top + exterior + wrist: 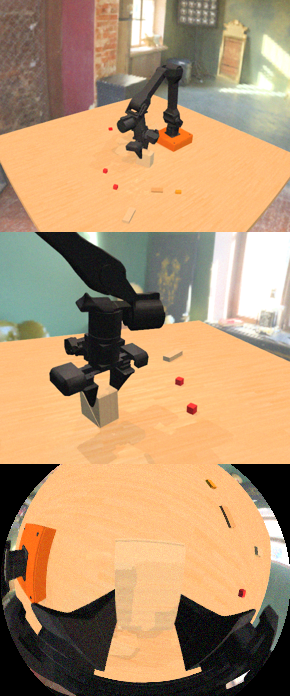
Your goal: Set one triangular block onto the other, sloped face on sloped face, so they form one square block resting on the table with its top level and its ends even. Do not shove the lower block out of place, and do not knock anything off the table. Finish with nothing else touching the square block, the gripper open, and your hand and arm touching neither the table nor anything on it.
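The triangular block is 1 cm behind my gripper tip, 2 cm to the left of it and 2 cm below it. Round my gripper tip: small orange block: 1 cm ahead, 26 cm to the left, 4 cm below; long tan block: 25 cm ahead, 26 cm to the left, 3 cm below.
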